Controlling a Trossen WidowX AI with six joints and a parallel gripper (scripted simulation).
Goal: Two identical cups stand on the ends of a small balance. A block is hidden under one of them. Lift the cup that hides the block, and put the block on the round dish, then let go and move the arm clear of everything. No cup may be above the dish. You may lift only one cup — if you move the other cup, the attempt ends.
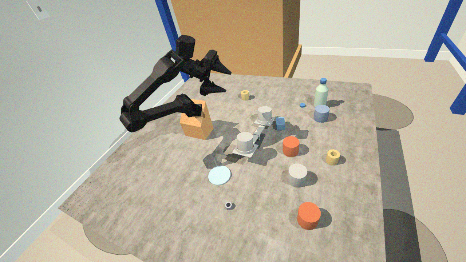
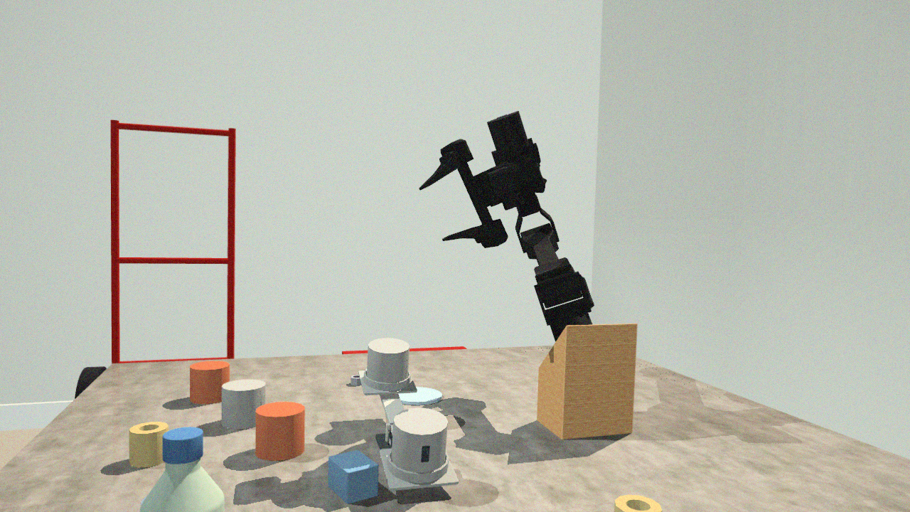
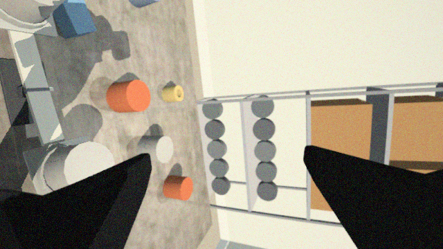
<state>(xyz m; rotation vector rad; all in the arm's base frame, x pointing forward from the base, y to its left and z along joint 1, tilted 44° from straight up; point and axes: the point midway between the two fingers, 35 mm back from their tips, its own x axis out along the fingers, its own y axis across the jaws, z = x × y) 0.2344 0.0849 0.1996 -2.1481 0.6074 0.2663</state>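
The mint-green block is 32 cm below my gripper tip, 19 cm to the left of it and 8 cm ahead of it. From my gripper tip the other things lie so: small nut: 35 cm below, 31 cm to the right, 5 cm ahead; then blue block: 34 cm below, 18 cm to the left, 16 cm ahead; then pale blue round dish: 36 cm below, 18 cm to the right, 5 cm behind.
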